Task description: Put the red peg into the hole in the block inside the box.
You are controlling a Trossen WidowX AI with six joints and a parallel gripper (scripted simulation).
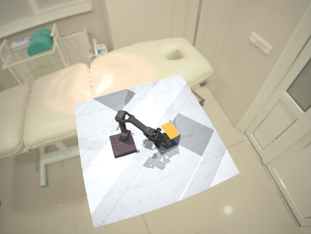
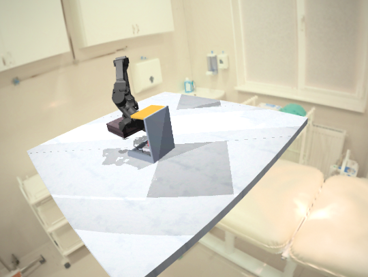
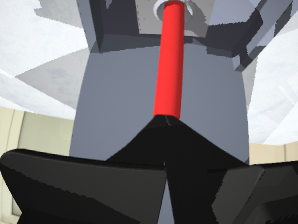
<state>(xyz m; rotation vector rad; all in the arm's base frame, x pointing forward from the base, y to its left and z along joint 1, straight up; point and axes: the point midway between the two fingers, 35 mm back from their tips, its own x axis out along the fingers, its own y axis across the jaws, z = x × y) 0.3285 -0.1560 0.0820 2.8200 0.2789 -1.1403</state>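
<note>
Now: gripper tip 40 mm above the red peg. Round my gripper tip: roof 10 mm ahead, 20 mm to the left, 100 mm above; then grey back wall 60 mm ahead, 20 mm to the left.
</note>
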